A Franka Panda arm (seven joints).
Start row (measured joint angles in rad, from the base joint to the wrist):
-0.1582, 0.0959, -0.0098, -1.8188, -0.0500, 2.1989, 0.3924
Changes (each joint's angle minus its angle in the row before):
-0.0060, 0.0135, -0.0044, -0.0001, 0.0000, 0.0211, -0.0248
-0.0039, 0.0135, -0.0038, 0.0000, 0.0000, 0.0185, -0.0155
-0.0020, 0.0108, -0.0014, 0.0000, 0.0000, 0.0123, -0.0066
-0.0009, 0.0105, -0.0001, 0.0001, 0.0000, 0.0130, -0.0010
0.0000, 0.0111, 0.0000, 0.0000, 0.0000, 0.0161, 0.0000
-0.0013, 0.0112, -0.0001, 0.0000, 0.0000, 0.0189, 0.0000
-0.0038, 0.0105, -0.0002, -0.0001, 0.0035, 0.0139, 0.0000
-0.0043, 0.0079, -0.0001, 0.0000, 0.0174, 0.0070, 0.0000
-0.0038, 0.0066, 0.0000, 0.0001, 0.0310, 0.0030, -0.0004
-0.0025, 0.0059, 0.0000, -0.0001, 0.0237, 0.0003, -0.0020
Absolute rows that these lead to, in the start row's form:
-0.1642, 0.1094, -0.0142, -1.8189, -0.0500, 2.2200, 0.3676
-0.1681, 0.1229, -0.0180, -1.8189, -0.0500, 2.2385, 0.3521
-0.1701, 0.1337, -0.0194, -1.8189, -0.0500, 2.2508, 0.3455
-0.1710, 0.1442, -0.0195, -1.8188, -0.0500, 2.2638, 0.3445
-0.1710, 0.1553, -0.0195, -1.8188, -0.0500, 2.2799, 0.3445
-0.1723, 0.1665, -0.0196, -1.8188, -0.0500, 2.2988, 0.3445
-0.1761, 0.1770, -0.0198, -1.8189, -0.0465, 2.3127, 0.3445
-0.1804, 0.1849, -0.0199, -1.8189, -0.0291, 2.3197, 0.3445
-0.1842, 0.1915, -0.0199, -1.8188, 0.0019, 2.3227, 0.3441
-0.1867, 0.1974, -0.0199, -1.8189, 0.0256, 2.3230, 0.3421

